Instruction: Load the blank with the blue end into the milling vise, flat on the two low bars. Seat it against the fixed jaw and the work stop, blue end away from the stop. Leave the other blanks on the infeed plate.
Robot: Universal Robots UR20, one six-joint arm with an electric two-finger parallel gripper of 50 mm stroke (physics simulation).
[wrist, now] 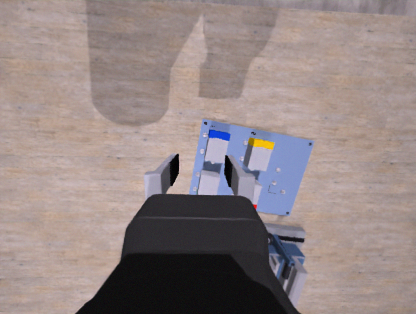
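Note:
The blank with the blue end [217, 149] lies on the blue infeed plate [297, 165], near its upper left corner, blue end toward the top of the view. My gripper [201, 163] is open with nothing between its fingers. It hangs high above the plate; the blue-ended blank shows beyond the fingertips, up and to the right of the midpoint between them. The milling vise [295, 280] shows in part at the lower right; the gripper body hides the rest of it, and the work stop cannot be made out.
A blank with a yellow end [260, 156] lies right of the blue-ended one. A grey blank [208, 183] lies below it, partly hidden. Another blank with a red end [255, 206] is mostly hidden behind the right finger. Small pins stand on the plate. Arm shadows fall on the wooden table [350, 90].

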